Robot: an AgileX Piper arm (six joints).
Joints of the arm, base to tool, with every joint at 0 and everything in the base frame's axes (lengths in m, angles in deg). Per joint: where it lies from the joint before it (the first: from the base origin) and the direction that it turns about. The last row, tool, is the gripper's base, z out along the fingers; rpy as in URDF.
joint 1: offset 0.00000 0.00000 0.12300 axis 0 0 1
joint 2: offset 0.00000 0.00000 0.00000 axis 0 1 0
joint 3: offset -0.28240 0.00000 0.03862 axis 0 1 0
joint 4: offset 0.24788 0.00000 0.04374 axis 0.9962 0 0.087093
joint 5: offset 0.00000 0.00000 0.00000 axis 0 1 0
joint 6: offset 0.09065 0.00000 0.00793 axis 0.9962 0 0.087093
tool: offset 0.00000 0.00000 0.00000 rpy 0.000 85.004 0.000
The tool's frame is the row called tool.
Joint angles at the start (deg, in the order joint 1, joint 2, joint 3, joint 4, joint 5, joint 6): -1.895, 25.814, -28.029, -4.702, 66.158, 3.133
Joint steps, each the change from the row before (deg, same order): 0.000, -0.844, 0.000, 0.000, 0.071, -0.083; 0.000, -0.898, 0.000, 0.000, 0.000, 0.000; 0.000, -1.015, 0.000, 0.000, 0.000, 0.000; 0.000, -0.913, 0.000, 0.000, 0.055, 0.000; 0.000, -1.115, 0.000, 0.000, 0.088, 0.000; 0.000, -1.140, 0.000, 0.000, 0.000, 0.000; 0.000, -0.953, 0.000, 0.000, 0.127, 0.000; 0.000, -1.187, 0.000, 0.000, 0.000, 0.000
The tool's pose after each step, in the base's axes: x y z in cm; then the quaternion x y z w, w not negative. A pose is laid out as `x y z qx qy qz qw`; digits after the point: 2 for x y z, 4 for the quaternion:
5.32 -0.86 25.71 0.0358 0.9602 -0.0379 0.2743
5.11 -0.85 25.79 0.0361 0.9580 -0.0378 0.2819
4.87 -0.84 25.88 0.0363 0.9555 -0.0378 0.2903
4.64 -0.84 25.95 0.0366 0.9533 -0.0378 0.2975
4.37 -0.83 26.03 0.0369 0.9506 -0.0377 0.3060
4.09 -0.82 26.12 0.0372 0.9475 -0.0377 0.3155
3.85 -0.81 26.17 0.0374 0.9451 -0.0376 0.3223
3.56 -0.80 26.25 0.0377 0.9417 -0.0376 0.3321

